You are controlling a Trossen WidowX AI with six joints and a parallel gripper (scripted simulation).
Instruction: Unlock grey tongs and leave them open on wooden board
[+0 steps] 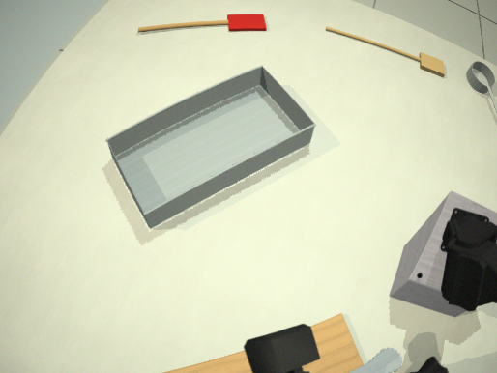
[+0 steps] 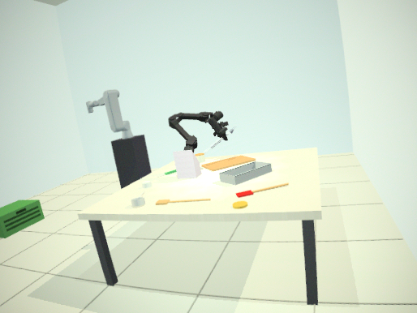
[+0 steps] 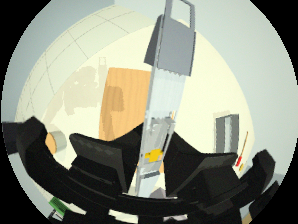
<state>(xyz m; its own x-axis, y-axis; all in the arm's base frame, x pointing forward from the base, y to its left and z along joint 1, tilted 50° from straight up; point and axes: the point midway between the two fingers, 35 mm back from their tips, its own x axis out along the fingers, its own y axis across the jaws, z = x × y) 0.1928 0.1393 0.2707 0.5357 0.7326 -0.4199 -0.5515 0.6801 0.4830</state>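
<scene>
Now: the yellow lock piece 2 cm behind my gripper tip, 1 cm to the right of it and 3 cm above it. Round my gripper tip: red spatula (30 cm ahead, 71 cm to the right, 18 cm below); then wooden board (2 cm behind, 1 cm to the left, 18 cm below); then grey roasting tin (19 cm ahead, 40 cm to the right, 16 cm below).
</scene>
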